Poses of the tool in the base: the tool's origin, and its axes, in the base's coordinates. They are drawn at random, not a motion.
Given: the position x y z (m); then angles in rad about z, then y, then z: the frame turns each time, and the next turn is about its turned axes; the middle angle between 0 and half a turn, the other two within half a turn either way.
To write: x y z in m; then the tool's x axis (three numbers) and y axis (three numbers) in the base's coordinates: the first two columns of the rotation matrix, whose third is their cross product. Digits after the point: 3 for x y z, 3 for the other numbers.
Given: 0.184 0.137 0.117 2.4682 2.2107 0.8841
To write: 0.184 0.137 0.117 -0.186 -0.841 -0.509 -0.756 -0.208 0.620
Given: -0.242 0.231 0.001 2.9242 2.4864 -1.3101
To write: -0.242 0.231 0.001 0.408 0.899 -0.157 0.693 -0.417 -0.589
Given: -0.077 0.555 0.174 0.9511 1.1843 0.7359
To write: -0.077 0.555 0.174 -0.384 0.617 -0.687 -0.750 0.225 0.622
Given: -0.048 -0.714 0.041 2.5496 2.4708 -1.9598
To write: -0.048 -0.714 0.041 0.270 0.934 0.236 0.813 -0.090 -0.575
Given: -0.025 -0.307 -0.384 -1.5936 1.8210 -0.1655
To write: -0.025 -0.307 -0.384 -0.159 0.248 -0.956 0.987 0.018 -0.160
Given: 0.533 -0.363 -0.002 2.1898 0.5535 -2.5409
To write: 0.533 -0.363 -0.002 0.868 -0.244 0.434 0.393 0.870 -0.297
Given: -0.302 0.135 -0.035 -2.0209 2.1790 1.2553
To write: -0.302 0.135 -0.035 0.933 -0.254 -0.255 0.043 -0.624 0.780
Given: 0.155 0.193 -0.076 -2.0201 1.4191 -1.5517
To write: 0.155 0.193 -0.076 -0.902 0.432 -0.019 -0.048 -0.144 -0.988
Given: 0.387 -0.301 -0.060 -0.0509 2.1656 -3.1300
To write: 0.387 -0.301 -0.060 0.559 -0.040 0.828 -0.057 -0.998 -0.010
